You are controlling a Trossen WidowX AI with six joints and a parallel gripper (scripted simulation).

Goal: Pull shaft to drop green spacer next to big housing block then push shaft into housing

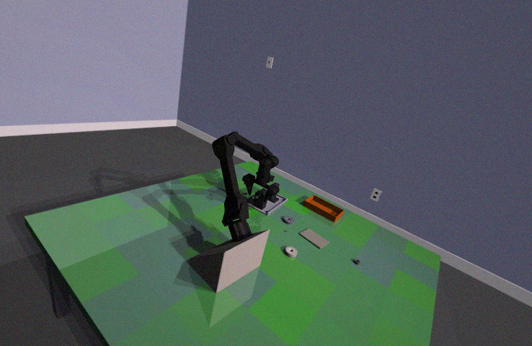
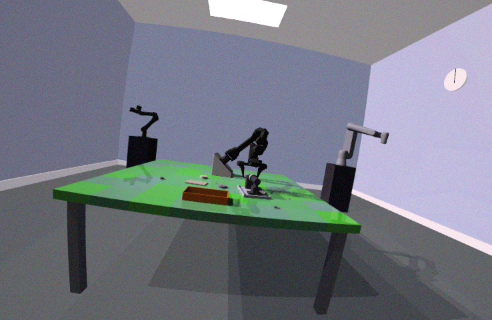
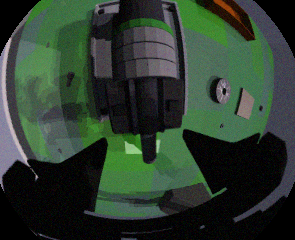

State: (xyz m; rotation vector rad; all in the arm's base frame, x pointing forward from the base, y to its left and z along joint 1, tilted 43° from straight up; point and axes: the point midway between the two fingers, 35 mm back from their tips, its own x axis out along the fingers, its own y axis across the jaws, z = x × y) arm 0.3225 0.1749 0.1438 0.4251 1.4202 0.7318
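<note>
My gripper tip is now 90 mm short of the thin green spacer, 20 mm to the right of it and 20 mm below it. The rest, counted from my gripper tip: white ring: 320 mm to the right, 100 mm behind, 60 mm below; grey washer: 160 mm to the right, 80 mm ahead, 60 mm below; flat grey plate: 320 mm to the right, 80 mm ahead, 60 mm below.
</note>
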